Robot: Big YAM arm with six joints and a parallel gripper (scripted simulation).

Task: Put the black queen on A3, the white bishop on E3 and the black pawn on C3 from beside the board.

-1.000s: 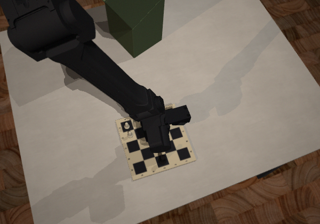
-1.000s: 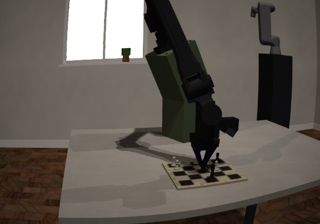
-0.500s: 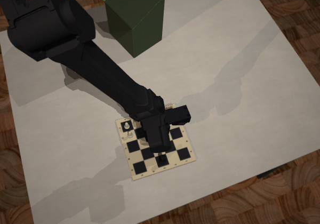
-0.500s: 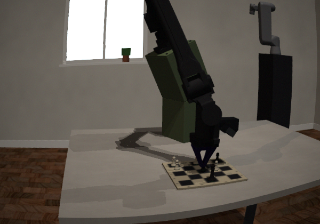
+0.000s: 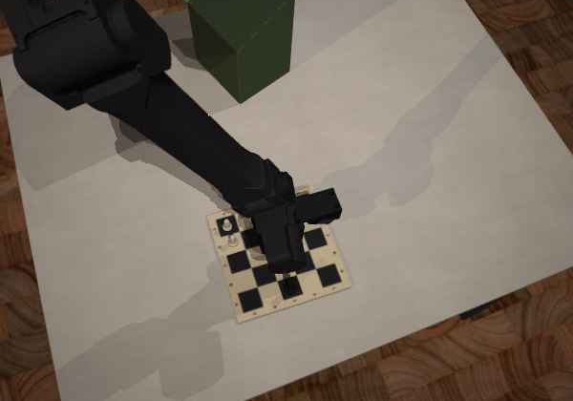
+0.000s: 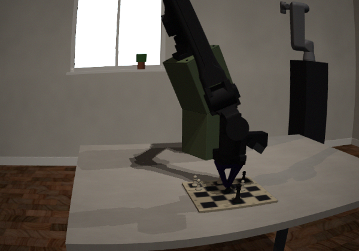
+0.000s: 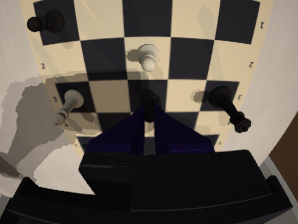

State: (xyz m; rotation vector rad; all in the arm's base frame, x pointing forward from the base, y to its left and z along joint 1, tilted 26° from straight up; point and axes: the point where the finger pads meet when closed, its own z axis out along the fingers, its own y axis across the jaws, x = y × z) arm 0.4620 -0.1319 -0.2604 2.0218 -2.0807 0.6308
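Now: the chessboard 30 mm below my hand. From my hand the other things lie so: black queen 80 mm ahead; white bishop 80 mm behind, 10 mm to the left.
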